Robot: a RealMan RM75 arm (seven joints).
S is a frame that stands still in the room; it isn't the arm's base.
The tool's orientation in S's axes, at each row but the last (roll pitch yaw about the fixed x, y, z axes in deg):
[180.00, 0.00, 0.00]
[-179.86, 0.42, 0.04]
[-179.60, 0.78, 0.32]
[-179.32, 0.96, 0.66]
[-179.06, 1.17, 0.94]
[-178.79, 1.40, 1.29]
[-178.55, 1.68, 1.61]
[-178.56, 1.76, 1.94]
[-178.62, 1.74, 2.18]
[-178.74, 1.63, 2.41]
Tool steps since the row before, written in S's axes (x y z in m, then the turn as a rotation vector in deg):
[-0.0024, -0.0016, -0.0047, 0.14, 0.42, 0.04]
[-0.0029, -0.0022, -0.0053, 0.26, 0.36, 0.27]
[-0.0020, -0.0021, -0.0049, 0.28, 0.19, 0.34]
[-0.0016, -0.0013, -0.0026, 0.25, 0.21, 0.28]
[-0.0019, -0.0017, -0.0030, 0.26, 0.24, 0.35]
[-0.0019, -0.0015, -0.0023, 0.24, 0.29, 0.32]
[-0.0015, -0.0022, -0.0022, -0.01, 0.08, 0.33]
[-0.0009, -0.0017, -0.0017, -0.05, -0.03, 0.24]
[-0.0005, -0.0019, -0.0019, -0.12, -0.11, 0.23]
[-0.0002, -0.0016, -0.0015, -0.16, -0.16, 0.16]
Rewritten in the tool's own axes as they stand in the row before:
[-0.0024, 0.0016, 0.0047, 0.14, -0.42, -0.04]
[-0.0029, 0.0022, 0.0053, 0.26, -0.36, -0.27]
[-0.0019, 0.0021, 0.0049, 0.28, -0.19, -0.34]
[-0.0016, 0.0013, 0.0026, 0.25, -0.21, -0.28]
[-0.0019, 0.0017, 0.0030, 0.26, -0.24, -0.35]
[-0.0019, 0.0015, 0.0023, 0.24, -0.29, -0.32]
[-0.0015, 0.0022, 0.0022, -0.02, -0.09, -0.33]
[-0.0009, 0.0017, 0.0017, -0.06, 0.02, -0.24]
[-0.0005, 0.0019, 0.0019, -0.13, 0.10, -0.23]
[-0.0002, 0.0016, 0.0015, -0.17, 0.15, -0.16]

